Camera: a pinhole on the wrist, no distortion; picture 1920 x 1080 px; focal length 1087.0 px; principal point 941.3 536.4 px. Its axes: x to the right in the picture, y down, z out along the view. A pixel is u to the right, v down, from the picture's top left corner.
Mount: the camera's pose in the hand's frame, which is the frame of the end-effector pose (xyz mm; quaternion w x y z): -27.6 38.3 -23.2 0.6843 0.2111 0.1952 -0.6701
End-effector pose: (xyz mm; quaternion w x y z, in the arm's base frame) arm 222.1 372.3 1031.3 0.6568 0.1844 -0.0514 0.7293
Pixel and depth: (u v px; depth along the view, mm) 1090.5 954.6 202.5
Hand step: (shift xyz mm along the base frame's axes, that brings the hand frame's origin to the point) 116.6 15.4 123.1
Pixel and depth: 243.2 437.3 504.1
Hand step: 92.2 -270.6 507.2
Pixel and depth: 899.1 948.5 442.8
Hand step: 248.1 35.3 347.1
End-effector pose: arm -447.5 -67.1 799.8 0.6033 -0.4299 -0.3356 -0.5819
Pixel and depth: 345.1 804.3 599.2
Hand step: 57.9 560.2 362.5
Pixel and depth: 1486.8 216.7 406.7
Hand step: -349.5 260.6 -7.1
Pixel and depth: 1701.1 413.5 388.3
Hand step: -391.4 184.8 48.6
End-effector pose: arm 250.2 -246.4 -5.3 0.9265 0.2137 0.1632 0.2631
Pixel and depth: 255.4 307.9 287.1
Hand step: 39.1 -128.0 302.2
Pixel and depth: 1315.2 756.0 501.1
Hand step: 341.2 -347.7 62.7
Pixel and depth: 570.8 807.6 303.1
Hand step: 169.8 -98.8 219.3
